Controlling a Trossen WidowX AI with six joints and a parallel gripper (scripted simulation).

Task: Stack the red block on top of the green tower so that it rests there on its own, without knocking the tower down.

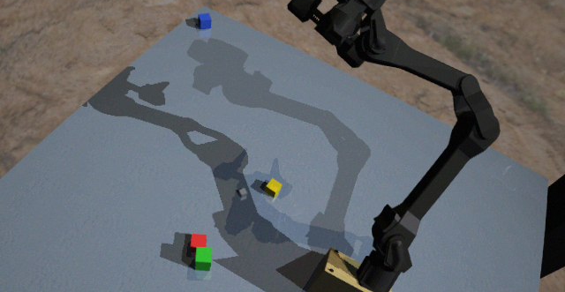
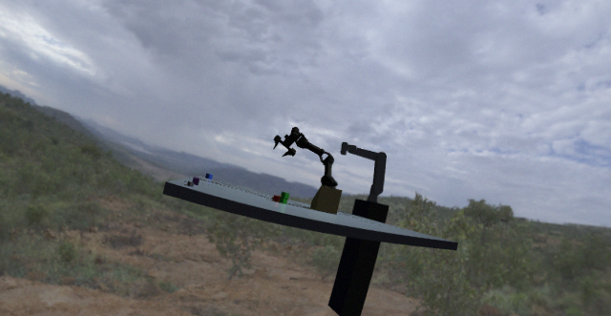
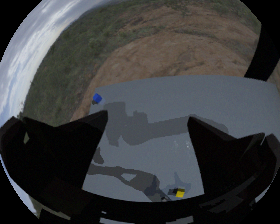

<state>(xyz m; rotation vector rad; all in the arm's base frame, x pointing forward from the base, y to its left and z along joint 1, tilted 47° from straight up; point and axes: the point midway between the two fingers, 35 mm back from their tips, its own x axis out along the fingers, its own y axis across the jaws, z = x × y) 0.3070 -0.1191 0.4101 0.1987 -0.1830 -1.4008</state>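
My gripper tip is now 430 mm to the right of the red block, 310 mm above it and 70 mm short of it. Round my gripper tip: yellow block (310 mm below, 230 mm to the left, 20 mm behind); small white block (320 mm below, 270 mm to the left, 40 mm ahead); blue block (420 mm ahead, 310 mm below, 240 mm to the right).
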